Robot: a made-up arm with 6 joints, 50 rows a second.
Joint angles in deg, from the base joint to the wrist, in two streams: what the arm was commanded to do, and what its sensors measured. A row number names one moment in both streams.
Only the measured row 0 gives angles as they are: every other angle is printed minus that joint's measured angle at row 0.
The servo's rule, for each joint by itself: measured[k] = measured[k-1] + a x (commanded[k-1-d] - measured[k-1]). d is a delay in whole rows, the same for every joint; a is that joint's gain. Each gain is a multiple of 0.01, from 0.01 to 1. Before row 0 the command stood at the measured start. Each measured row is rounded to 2 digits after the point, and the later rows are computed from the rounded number. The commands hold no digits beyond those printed.
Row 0, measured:
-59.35 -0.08 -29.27 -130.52 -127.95 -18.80
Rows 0 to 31, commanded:
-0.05 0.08 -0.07 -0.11 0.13 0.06
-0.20 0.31 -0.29 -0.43 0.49 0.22
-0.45 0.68 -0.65 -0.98 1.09 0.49
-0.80 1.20 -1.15 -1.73 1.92 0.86
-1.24 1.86 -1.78 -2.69 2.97 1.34
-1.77 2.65 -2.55 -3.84 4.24 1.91
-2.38 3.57 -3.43 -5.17 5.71 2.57
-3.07 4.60 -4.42 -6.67 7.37 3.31
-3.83 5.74 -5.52 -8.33 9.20 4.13
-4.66 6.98 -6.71 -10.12 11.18 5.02
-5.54 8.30 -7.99 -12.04 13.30 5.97
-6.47 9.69 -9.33 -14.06 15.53 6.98
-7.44 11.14 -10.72 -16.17 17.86 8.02
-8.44 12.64 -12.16 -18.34 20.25 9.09
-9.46 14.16 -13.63 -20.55 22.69 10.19
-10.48 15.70 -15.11 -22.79 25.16 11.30
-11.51 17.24 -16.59 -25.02 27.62 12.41
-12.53 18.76 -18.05 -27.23 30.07 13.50
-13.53 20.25 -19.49 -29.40 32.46 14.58
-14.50 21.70 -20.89 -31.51 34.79 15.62
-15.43 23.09 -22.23 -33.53 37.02 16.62
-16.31 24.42 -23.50 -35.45 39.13 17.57
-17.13 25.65 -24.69 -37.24 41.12 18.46
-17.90 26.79 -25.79 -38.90 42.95 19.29
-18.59 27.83 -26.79 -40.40 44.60 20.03
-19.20 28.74 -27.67 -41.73 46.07 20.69
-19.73 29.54 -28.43 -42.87 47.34 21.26
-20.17 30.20 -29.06 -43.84 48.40 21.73
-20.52 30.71 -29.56 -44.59 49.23 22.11
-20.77 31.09 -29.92 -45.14 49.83 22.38
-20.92 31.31 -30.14 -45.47 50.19 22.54
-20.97 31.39 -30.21 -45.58 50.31 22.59
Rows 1 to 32, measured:
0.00 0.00 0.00 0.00 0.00 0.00
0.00 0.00 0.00 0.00 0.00 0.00
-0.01 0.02 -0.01 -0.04 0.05 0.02
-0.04 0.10 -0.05 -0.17 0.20 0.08
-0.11 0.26 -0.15 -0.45 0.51 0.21
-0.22 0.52 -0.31 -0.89 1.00 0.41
-0.38 0.90 -0.55 -1.50 1.69 0.70
-0.60 1.39 -0.87 -2.30 2.58 1.08
-0.88 2.00 -1.28 -3.28 3.68 1.54
-1.23 2.73 -1.78 -4.43 4.97 2.09
-1.65 3.57 -2.38 -5.76 6.45 2.72
-2.13 4.52 -3.07 -7.24 8.11 3.43
-2.68 5.58 -3.86 -8.87 9.93 4.22
-3.29 6.73 -4.74 -10.63 11.89 5.08
-3.95 7.96 -5.70 -12.51 13.98 5.99
-4.67 9.27 -6.73 -14.49 16.17 6.95
-5.44 10.64 -7.83 -16.55 18.45 7.95
-6.25 12.06 -8.99 -18.67 20.80 8.99
-7.09 13.51 -10.21 -20.83 23.19 10.05
-7.96 14.98 -11.46 -23.01 25.60 11.12
-8.85 16.46 -12.74 -25.18 28.00 12.19
-9.75 17.93 -14.04 -27.33 30.38 13.25
-10.66 19.37 -15.35 -29.44 32.70 14.29
-11.56 20.78 -16.65 -31.48 34.95 15.31
-12.45 22.14 -17.94 -33.44 37.11 16.29
-13.32 23.44 -19.20 -35.30 39.15 17.22
-14.16 24.67 -20.41 -37.03 41.06 18.09
-14.97 25.81 -21.57 -38.63 42.81 18.90
-15.73 26.85 -22.67 -40.07 44.40 19.63
-16.44 27.79 -23.69 -41.35 45.80 20.28
-17.09 28.61 -24.63 -42.45 47.00 20.85
-17.68 29.30 -25.48 -43.36 47.99 21.32
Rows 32 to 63, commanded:
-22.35 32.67 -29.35 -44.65 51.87 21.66
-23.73 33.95 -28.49 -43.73 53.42 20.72
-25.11 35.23 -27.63 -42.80 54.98 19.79
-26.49 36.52 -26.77 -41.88 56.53 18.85
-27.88 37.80 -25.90 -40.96 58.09 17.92
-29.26 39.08 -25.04 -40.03 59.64 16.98
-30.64 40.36 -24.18 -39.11 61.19 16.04
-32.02 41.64 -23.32 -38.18 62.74 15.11
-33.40 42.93 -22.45 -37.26 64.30 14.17
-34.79 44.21 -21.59 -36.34 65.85 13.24
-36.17 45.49 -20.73 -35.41 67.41 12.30
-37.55 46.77 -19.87 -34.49 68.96 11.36
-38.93 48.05 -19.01 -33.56 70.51 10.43
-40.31 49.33 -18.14 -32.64 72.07 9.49
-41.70 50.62 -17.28 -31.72 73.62 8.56
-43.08 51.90 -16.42 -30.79 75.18 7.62
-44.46 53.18 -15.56 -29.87 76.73 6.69
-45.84 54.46 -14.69 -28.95 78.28 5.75
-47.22 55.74 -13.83 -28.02 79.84 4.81
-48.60 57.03 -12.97 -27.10 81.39 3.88
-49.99 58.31 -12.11 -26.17 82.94 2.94
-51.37 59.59 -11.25 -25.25 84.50 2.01
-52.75 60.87 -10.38 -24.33 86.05 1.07
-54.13 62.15 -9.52 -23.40 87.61 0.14
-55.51 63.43 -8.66 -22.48 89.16 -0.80
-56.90 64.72 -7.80 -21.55 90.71 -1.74
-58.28 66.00 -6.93 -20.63 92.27 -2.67
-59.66 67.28 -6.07 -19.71 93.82 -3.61
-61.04 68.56 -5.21 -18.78 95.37 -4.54
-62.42 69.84 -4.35 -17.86 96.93 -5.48
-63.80 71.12 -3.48 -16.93 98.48 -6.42
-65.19 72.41 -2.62 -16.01 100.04 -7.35
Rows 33 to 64, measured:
-18.20 29.86 -26.23 -44.08 48.76 21.70
-18.64 30.29 -26.87 -44.59 49.30 21.98
-19.23 30.96 -27.27 -44.61 50.20 21.88
-19.95 31.80 -27.47 -44.31 51.33 21.52
-20.78 32.76 -27.50 -43.80 52.61 20.98
-21.69 33.81 -27.38 -43.15 53.98 20.32
-22.68 34.93 -27.14 -42.41 55.42 19.58
-23.73 36.09 -26.80 -41.60 56.90 18.77
-24.84 37.29 -26.38 -40.75 58.40 17.92
-25.99 38.51 -25.89 -39.88 59.92 17.05
-27.18 39.75 -25.34 -38.99 61.45 16.16
-28.40 41.00 -24.74 -38.09 62.99 15.25
-29.64 42.26 -24.10 -37.18 64.54 14.34
-30.91 43.52 -23.42 -36.27 66.09 13.42
-32.19 44.79 -22.71 -35.35 67.64 12.49
-33.49 46.06 -21.98 -34.43 69.19 11.56
-34.80 47.34 -21.23 -33.51 70.74 10.63
-36.12 48.62 -20.46 -32.59 72.29 9.70
-37.45 49.90 -19.68 -31.67 73.84 8.77
-38.79 51.18 -18.88 -30.75 75.39 7.83
-40.14 52.46 -18.07 -29.82 76.95 6.89
-41.49 53.74 -17.25 -28.90 78.50 5.96
-42.85 55.02 -16.43 -27.97 80.05 5.02
-44.21 56.30 -15.60 -27.05 81.61 4.09
-45.58 57.58 -14.76 -26.13 83.16 3.15
-46.95 58.86 -13.92 -25.20 84.72 2.22
-48.32 60.14 -13.08 -24.28 86.27 1.28
-49.69 61.42 -12.24 -23.35 87.82 0.34
-51.06 62.70 -11.39 -22.43 89.38 -0.59
-52.44 63.98 -10.54 -21.51 90.93 -1.53
-53.82 65.26 -9.69 -20.58 92.48 -2.46
-55.20 66.54 -8.84 -19.66 94.04 -3.40

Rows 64 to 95, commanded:
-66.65 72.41 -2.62 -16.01 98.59 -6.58
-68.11 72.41 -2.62 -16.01 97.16 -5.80
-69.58 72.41 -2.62 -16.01 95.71 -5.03
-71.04 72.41 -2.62 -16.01 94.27 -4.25
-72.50 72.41 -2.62 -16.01 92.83 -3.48
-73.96 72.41 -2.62 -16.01 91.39 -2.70
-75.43 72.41 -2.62 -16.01 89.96 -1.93
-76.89 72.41 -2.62 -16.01 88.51 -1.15
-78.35 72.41 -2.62 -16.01 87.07 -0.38
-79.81 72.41 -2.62 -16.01 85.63 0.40
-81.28 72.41 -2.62 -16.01 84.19 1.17
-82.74 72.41 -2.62 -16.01 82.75 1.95
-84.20 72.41 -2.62 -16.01 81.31 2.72
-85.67 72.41 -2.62 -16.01 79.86 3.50
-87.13 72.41 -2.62 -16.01 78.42 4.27
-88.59 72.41 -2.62 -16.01 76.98 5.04
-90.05 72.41 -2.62 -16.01 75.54 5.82
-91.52 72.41 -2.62 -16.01 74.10 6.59
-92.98 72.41 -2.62 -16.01 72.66 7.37
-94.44 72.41 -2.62 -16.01 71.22 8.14
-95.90 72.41 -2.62 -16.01 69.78 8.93
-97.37 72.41 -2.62 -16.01 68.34 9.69
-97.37 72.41 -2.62 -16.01 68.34 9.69
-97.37 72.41 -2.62 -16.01 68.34 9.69
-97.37 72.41 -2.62 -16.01 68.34 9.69
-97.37 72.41 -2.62 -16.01 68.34 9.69
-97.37 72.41 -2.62 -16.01 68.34 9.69
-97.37 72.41 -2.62 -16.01 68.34 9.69
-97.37 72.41 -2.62 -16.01 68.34 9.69
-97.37 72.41 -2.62 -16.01 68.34 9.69
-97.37 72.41 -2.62 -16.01 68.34 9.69
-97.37 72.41 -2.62 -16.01 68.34 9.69
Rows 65 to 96, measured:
-56.58 67.82 -7.98 -18.73 95.59 -4.34
-57.96 69.11 -7.12 -17.81 97.15 -5.27
-59.35 70.03 -6.40 -17.20 97.65 -5.68
-60.75 70.70 -5.80 -16.80 97.48 -5.72
-62.16 71.18 -5.29 -16.53 96.86 -5.51
-63.58 71.52 -4.86 -16.35 95.95 -5.12
-65.01 71.77 -4.50 -16.23 94.86 -4.61
-66.44 71.95 -4.20 -16.16 93.65 -4.02
-67.88 72.08 -3.95 -16.11 92.36 -3.37
-69.32 72.17 -3.74 -16.08 91.01 -2.68
-70.76 72.24 -3.56 -16.06 89.63 -1.97
-72.21 72.29 -3.41 -16.04 88.23 -1.24
-73.66 72.32 -3.28 -16.03 86.82 -0.49
-75.11 72.35 -3.17 -16.02 85.40 0.27
-76.56 72.37 -3.08 -16.02 83.97 1.03
-78.02 72.38 -3.01 -16.02 82.53 1.80
-79.48 72.39 -2.95 -16.02 81.09 2.57
-80.94 72.40 -2.90 -16.02 79.65 3.34
-82.40 72.40 -2.86 -16.02 78.21 4.11
-83.86 72.40 -2.82 -16.02 76.77 4.88
-85.32 72.40 -2.79 -16.02 75.33 5.65
-86.78 72.40 -2.76 -16.02 73.89 6.42
-88.24 72.40 -2.74 -16.02 72.45 7.20
-89.70 72.40 -2.72 -16.02 71.01 7.97
-90.93 72.40 -2.70 -16.02 70.08 8.50
-91.96 72.40 -2.69 -16.02 69.47 8.87
-92.83 72.40 -2.68 -16.02 69.07 9.12
-93.56 72.40 -2.67 -16.02 68.81 9.30
-94.17 72.40 -2.66 -16.02 68.65 9.42
-94.68 72.40 -2.65 -16.02 68.54 9.50
-95.11 72.40 -2.65 -16.02 68.47 9.56
-95.47 72.40 -2.65 -16.02 68.42 9.60

